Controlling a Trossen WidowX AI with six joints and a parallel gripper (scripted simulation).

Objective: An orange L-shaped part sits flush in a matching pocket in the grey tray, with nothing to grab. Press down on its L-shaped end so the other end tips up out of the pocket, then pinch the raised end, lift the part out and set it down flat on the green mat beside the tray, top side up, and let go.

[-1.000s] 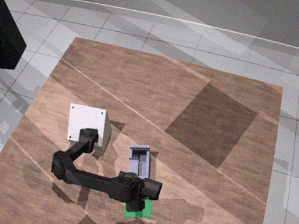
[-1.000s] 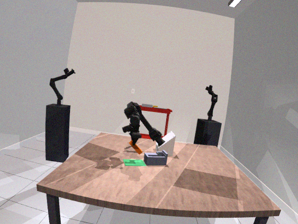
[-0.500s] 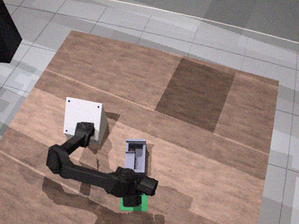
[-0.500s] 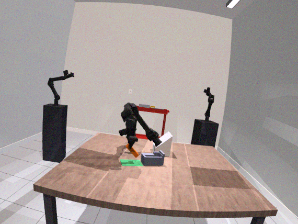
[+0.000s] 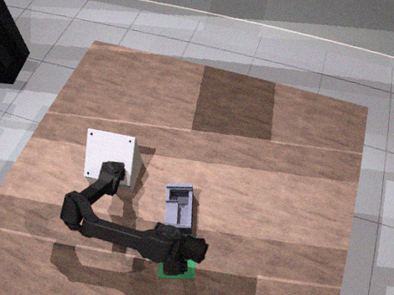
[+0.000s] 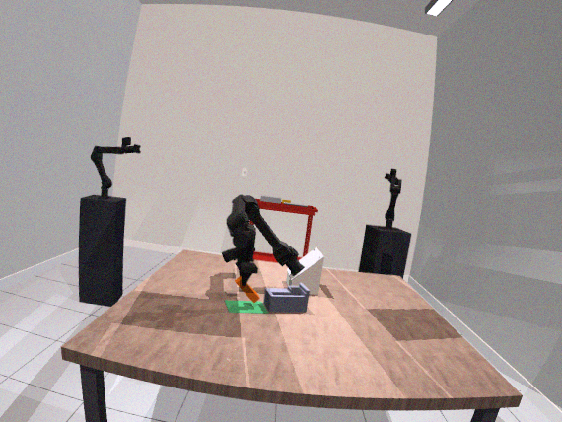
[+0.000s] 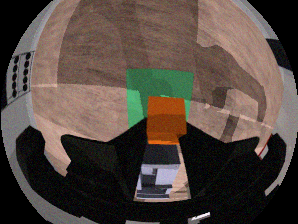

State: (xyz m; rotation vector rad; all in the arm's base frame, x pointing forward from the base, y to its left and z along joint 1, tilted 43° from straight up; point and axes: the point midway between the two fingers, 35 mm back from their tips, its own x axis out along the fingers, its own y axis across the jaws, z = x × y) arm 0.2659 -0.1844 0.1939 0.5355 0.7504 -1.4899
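Now: gripper tip 2 cm to the right of the green mat and 11 cm above it. The rest, counted from my gripper tip: orange L-shaped part 2 cm behind, 3 cm to the left, 3 cm below.
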